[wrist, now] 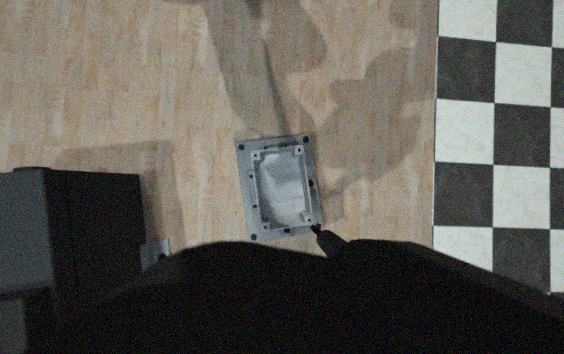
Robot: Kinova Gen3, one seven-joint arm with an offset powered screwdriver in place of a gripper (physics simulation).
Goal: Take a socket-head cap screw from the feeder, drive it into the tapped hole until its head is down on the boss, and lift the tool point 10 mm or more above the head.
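A grey rectangular housing [244, 190] with a raised inner wall lies on the wooden surface in the middle of the wrist view. Small bosses with dark holes sit at its inner corners; the lower right boss [309, 219] is beside the tool point. My screwdriver [314, 228] reaches in from the bottom, its dark tip over the housing's lower right corner. Whether a screw is on the tip, and how high the tip stands, cannot be told. A small grey block [155, 253] with a dark spot, possibly the feeder's outlet, sticks out beside a large dark box [97, 220] at the left.
A black-and-white checkered board [522, 135] runs down the right side. Shadows of the arm fall across the wooden surface [125, 90] above and right of the housing. The dark body of the tool [300, 305] hides the bottom of the view.
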